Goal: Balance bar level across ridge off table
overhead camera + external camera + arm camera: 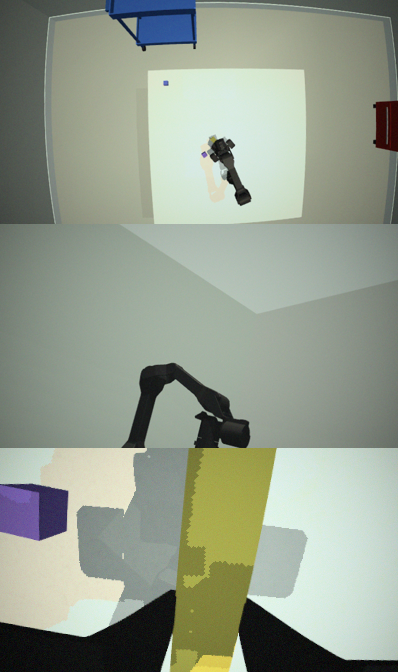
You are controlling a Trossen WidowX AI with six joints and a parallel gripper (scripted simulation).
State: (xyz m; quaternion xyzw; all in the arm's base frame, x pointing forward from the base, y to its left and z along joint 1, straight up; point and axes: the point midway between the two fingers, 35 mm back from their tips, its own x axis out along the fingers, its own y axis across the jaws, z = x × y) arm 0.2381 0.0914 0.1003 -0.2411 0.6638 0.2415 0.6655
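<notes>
My gripper tip is now 20 mm short of the yellow bar and 20 mm to the right of it. From my gripper tip the other things lie so: purple block 60 mm behind, 120 mm to the left, 50 mm below; then blue cube 500 mm ahead, 410 mm to the left, 50 mm below.
</notes>
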